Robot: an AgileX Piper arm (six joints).
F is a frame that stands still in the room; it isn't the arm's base.
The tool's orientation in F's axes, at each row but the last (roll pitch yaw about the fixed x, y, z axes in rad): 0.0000, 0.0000, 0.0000; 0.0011, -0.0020, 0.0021; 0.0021, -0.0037, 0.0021; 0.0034, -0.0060, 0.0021; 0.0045, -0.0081, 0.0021; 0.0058, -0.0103, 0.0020; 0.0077, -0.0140, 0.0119; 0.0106, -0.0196, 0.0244; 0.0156, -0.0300, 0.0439; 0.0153, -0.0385, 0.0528
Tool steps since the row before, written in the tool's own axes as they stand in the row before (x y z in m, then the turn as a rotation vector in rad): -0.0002, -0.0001, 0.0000, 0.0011, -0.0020, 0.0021; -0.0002, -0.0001, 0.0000, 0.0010, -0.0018, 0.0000; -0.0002, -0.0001, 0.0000, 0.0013, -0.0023, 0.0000; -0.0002, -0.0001, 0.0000, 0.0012, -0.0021, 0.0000; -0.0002, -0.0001, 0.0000, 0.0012, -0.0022, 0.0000; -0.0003, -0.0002, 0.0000, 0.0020, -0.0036, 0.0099; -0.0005, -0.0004, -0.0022, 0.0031, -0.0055, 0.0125; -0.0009, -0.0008, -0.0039, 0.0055, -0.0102, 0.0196; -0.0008, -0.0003, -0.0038, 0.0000, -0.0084, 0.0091; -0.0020, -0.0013, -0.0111, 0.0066, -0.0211, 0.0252
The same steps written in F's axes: -0.0002, -0.0001, 0.0000, 0.0011, -0.0020, 0.0021; -0.0002, -0.0001, 0.0000, 0.0010, -0.0018, 0.0000; -0.0002, -0.0001, 0.0000, 0.0013, -0.0023, 0.0000; -0.0002, -0.0001, 0.0000, 0.0012, -0.0021, 0.0000; -0.0002, -0.0001, 0.0000, 0.0012, -0.0022, 0.0000; -0.0003, -0.0002, 0.0000, 0.0019, -0.0037, 0.0099; -0.0005, -0.0004, -0.0022, 0.0030, -0.0056, 0.0125; -0.0008, -0.0008, -0.0039, 0.0054, -0.0103, 0.0196; -0.0007, -0.0003, -0.0038, 0.0001, -0.0085, 0.0090; -0.0015, -0.0012, -0.0112, 0.0068, -0.0212, 0.0251
